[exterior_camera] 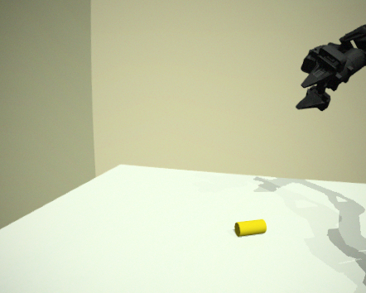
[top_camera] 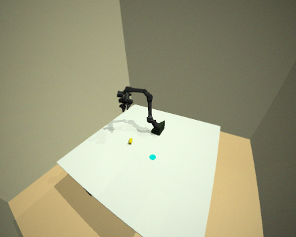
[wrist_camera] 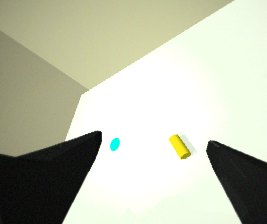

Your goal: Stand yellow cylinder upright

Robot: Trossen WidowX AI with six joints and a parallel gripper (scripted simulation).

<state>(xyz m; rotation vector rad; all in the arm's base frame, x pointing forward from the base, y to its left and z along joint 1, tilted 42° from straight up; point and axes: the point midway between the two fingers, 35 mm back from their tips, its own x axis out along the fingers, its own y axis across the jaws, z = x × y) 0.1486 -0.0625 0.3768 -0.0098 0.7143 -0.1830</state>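
Right now the yellow tall cylinder is 11 cm ahead of my gripper tip, 8 cm to the left of it and 30 cm below it. Round my gripper tip: cyan circle 19 cm ahead, 37 cm to the left, 31 cm below.
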